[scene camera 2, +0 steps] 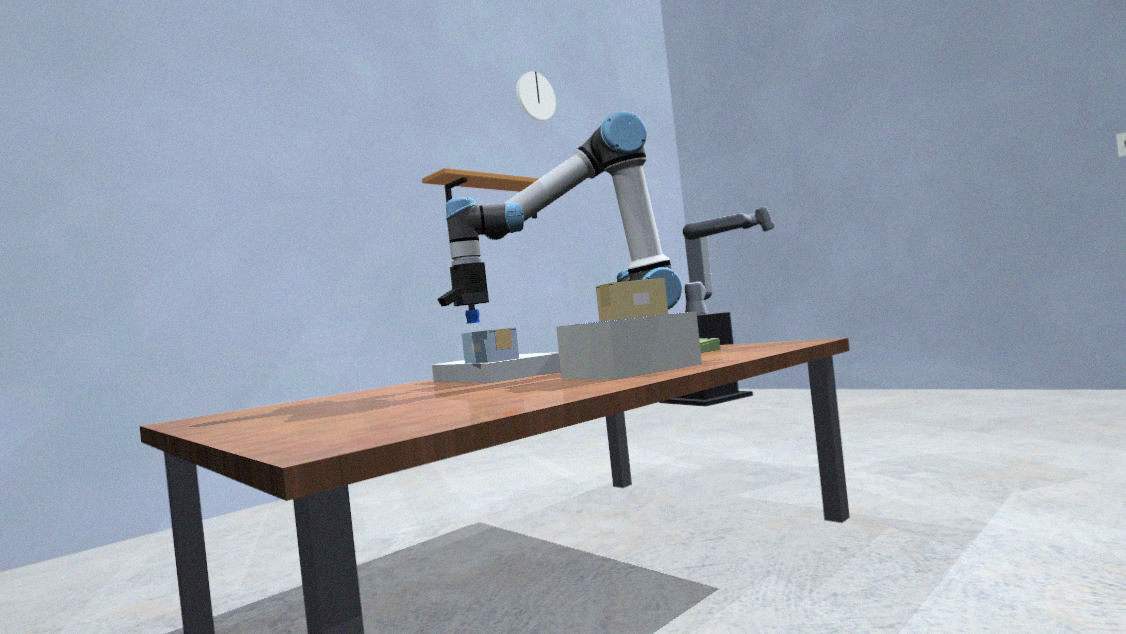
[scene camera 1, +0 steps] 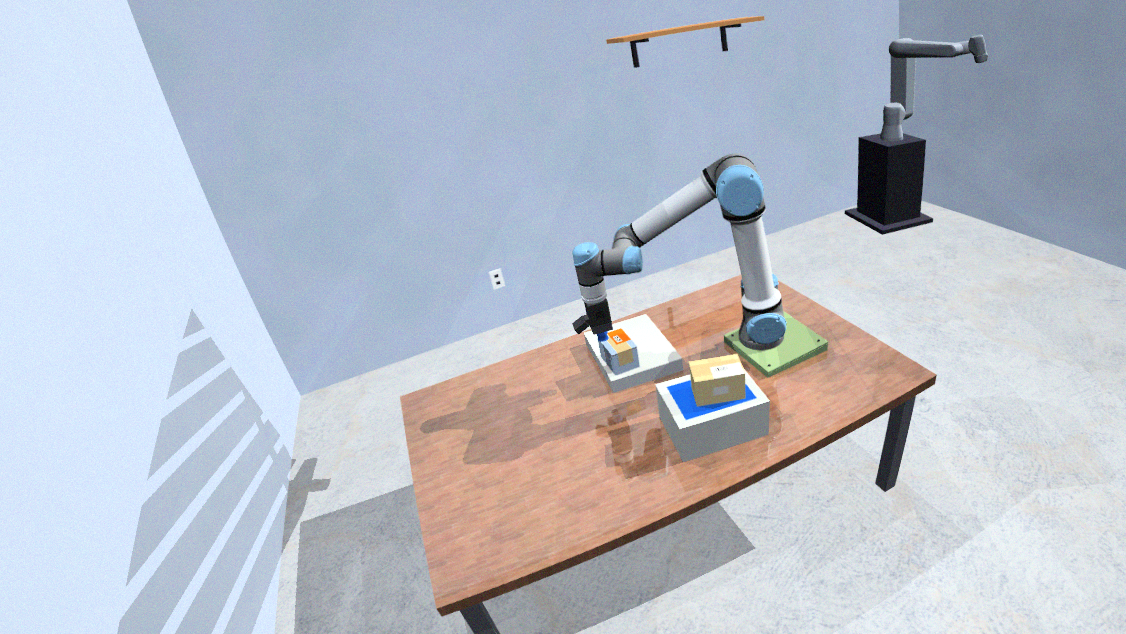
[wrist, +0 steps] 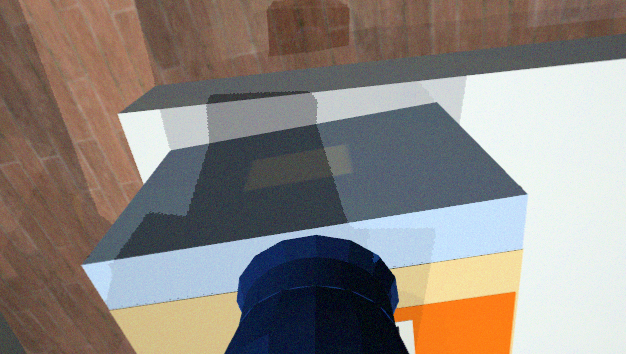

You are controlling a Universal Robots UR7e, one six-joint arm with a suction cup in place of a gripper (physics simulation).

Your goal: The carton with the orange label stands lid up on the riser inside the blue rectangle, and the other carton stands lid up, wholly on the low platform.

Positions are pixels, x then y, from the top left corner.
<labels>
carton with orange label: scene camera 2; scene camera 1 619, 352; wrist
low white platform: scene camera 2; scene camera 1 657, 357; wrist
same spot on carton with orange label: point(wrist: 411, 185) = point(scene camera 2: 467, 338)
same spot on low white platform: point(wrist: 542, 111) = point(scene camera 2: 457, 363)
</labels>
